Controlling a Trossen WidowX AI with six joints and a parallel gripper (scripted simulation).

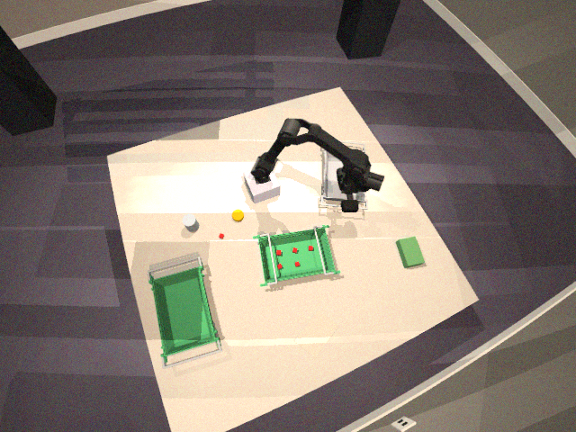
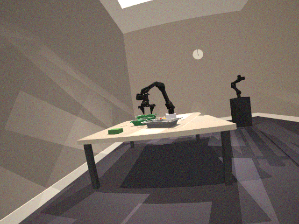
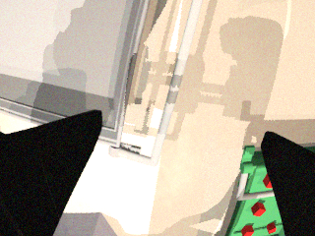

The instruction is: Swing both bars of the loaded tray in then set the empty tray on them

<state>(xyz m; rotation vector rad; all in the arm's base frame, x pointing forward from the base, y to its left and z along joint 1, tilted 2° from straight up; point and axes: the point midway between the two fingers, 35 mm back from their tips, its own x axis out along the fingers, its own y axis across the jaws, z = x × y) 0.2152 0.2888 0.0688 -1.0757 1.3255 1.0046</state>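
My gripper tip is 16 cm past the grey tray, 9 cm to the right of it and 8 cm above it. The rest, counted from my gripper tip: red cube: 2 cm behind, 51 cm to the right, 12 cm below; green block: 26 cm ahead, 24 cm to the left, 11 cm below; yellow disc: 9 cm behind, 42 cm to the right, 12 cm below.
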